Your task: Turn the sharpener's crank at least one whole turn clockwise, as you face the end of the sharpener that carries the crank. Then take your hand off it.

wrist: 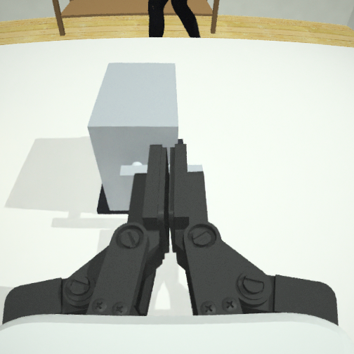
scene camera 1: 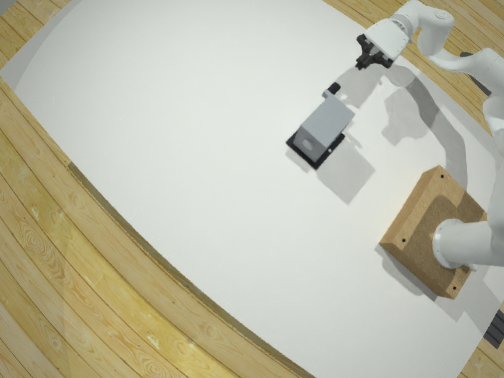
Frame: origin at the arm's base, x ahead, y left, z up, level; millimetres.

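Seen in the pictures: gripper, fingertip midpoint: [scene camera 1: 359, 65]; arm's base at its link origin: [scene camera 1: 451, 243].
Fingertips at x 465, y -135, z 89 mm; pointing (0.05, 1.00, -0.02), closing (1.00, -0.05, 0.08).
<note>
Offsets run from my fingertips to a thing's top centre. "pt": to the spot under its first point. Level surfaces: height alone.
The grey box-shaped sharpener {pt 25 mm back, 149 mm left, 43 mm down} [scene camera 1: 327, 120] [wrist: 135, 95] stands upright on its black base {pt 66 mm back, 200 mm left, 163 mm down} [scene camera 1: 316, 163] [wrist: 103, 205]. Its crank arm [scene camera 1: 327, 94] [wrist: 128, 170] lies level across the crank end in the wrist view, reaching out to the right. The black crank handle {pt 17 mm ahead, 46 mm left, 77 mm down} [scene camera 1: 334, 88] shows at the outer end in the scene view; in the wrist view it is mostly hidden behind the fingers. My gripper [scene camera 1: 358, 65] [wrist: 170, 166] is shut and empty. It stands off from the handle, with a visible gap between them in the scene view.
The wooden block [scene camera 1: 411, 212] under the arm's mount stands on the white table top {171 mm down} [scene camera 1: 175, 150] to the lower right of the sharpener in the scene view. Past the table's far edge in the wrist view are a brown bench [wrist: 115, 8] and two black legs [wrist: 156, 20].
</note>
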